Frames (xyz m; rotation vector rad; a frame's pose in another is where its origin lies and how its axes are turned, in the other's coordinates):
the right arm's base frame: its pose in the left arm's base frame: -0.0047 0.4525 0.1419 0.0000 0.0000 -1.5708
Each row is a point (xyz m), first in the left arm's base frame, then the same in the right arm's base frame.
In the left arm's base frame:
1: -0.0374 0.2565 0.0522
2: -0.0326 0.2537 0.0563
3: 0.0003 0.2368 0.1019
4: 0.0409 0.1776 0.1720
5: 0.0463 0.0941 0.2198
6: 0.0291 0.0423 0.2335
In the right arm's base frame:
1: 0.1960 -0.0327 -0.0897
2: 0.1988 -0.0279 -0.0856
3: 0.2157 0.0050 -0.0400
4: 0.2749 0.0456 0.0301
5: 0.3584 0.0510 0.0779
6: 0.4102 0.0338 0.0916

